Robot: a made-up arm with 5 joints. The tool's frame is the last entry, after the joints.
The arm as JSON. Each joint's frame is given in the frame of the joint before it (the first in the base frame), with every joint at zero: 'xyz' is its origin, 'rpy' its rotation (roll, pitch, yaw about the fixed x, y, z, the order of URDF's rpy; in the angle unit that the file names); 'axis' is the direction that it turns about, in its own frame. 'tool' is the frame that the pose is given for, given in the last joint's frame.
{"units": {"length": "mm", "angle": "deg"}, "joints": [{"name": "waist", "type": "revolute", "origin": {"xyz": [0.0, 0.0, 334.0], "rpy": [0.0, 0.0, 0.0]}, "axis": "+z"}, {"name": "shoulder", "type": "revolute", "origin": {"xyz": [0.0, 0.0, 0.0], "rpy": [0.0, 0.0, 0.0]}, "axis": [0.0, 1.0, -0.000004]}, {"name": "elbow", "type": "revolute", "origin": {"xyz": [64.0, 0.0, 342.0], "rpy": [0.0, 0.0, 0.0]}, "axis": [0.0, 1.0, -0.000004]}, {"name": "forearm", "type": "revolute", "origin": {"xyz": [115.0, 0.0, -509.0], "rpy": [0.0, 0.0, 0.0]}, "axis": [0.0, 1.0, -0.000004]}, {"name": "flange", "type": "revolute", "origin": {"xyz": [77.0, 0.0, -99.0], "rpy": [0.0, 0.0, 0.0]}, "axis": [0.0, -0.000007, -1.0]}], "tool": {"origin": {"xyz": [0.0, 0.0, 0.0], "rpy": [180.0, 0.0, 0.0]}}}
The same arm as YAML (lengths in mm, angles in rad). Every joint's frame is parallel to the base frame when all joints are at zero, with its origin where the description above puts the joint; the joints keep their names.
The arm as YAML. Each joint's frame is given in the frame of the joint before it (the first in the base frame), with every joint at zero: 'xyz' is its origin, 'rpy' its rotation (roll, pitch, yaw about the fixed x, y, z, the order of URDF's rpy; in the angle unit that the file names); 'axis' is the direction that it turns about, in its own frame. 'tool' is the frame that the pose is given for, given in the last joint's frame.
units:
  length: mm
  angle: rad
joints:
  - name: waist
    type: revolute
    origin:
      xyz: [0.0, 0.0, 334.0]
      rpy: [0.0, 0.0, 0.0]
    axis: "+z"
  - name: shoulder
    type: revolute
    origin:
      xyz: [0.0, 0.0, 0.0]
      rpy: [0.0, 0.0, 0.0]
    axis: "+y"
  - name: elbow
    type: revolute
    origin:
      xyz: [64.0, 0.0, 342.0]
      rpy: [0.0, 0.0, 0.0]
    axis: "+y"
  - name: forearm
    type: revolute
    origin:
      xyz: [115.0, 0.0, -509.0]
      rpy: [0.0, 0.0, 0.0]
    axis: "+y"
  - name: flange
    type: revolute
    origin:
      xyz: [77.0, 0.0, -99.0]
      rpy: [0.0, 0.0, 0.0]
    axis: "-z"
tool:
  origin:
    xyz: [0.0, 0.0, 0.0]
    rpy: [3.1416, 0.0, 0.0]

